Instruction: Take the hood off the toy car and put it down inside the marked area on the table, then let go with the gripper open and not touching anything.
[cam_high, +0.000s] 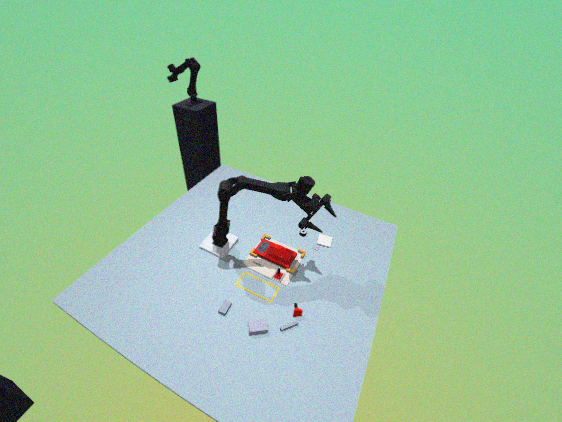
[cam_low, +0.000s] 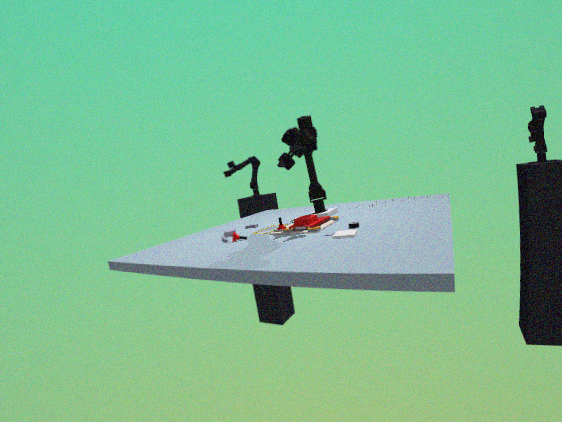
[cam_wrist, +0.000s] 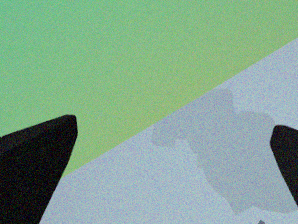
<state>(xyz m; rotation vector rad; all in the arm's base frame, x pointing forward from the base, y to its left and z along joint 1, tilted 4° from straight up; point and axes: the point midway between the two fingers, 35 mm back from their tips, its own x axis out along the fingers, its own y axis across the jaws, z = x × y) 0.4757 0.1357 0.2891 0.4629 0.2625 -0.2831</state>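
Now: gripper tip 26 cm above the red hood, 18 cm past it and 4 cm to the left of it. The rest, counted from my gripper tip: white plate: 29 cm below, 18 cm to the left, 2 cm behind.
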